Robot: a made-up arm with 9 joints. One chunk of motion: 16 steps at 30 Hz.
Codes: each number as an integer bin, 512 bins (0 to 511) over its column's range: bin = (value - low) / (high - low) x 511, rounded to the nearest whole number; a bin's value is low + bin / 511 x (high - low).
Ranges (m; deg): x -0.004..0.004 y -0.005..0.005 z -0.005..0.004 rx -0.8..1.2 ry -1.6..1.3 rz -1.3..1
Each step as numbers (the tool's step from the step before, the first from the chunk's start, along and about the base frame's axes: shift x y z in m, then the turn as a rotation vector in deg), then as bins.
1 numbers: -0.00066 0.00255 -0.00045 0.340 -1.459 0.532
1 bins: 213 386 258 291 25 407
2 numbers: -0.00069 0.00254 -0.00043 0.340 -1.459 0.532
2 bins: 211 385 259 291 25 407
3 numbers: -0.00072 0.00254 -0.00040 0.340 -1.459 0.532
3 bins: 210 385 261 291 25 407
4 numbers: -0.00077 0.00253 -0.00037 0.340 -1.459 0.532
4 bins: 206 385 263 291 25 407
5 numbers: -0.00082 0.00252 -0.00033 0.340 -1.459 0.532
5 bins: 203 384 265 291 25 407
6 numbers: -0.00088 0.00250 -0.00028 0.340 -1.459 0.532
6 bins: 199 383 268 291 25 407
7 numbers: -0.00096 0.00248 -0.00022 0.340 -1.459 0.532
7 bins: 194 382 271 291 25 407
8 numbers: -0.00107 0.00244 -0.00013 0.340 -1.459 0.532
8 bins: 187 380 277 291 25 407
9 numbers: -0.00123 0.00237 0.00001 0.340 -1.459 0.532
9 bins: 177 377 284 291 25 407
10 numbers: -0.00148 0.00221 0.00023 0.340 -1.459 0.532
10 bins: 161 368 297 291 25 407
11 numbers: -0.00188 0.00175 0.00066 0.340 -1.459 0.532
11 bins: 135 345 321 291 25 407
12 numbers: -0.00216 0.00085 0.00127 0.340 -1.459 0.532
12 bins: 118 299 356 291 25 407
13 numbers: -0.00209 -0.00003 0.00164 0.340 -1.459 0.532
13 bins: 122 254 377 291 25 407
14 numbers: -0.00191 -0.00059 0.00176 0.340 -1.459 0.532
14 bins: 133 225 384 291 25 407
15 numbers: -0.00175 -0.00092 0.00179 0.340 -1.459 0.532
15 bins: 144 208 386 291 25 407
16 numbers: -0.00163 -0.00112 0.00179 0.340 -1.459 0.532
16 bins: 151 198 386 291 25 407
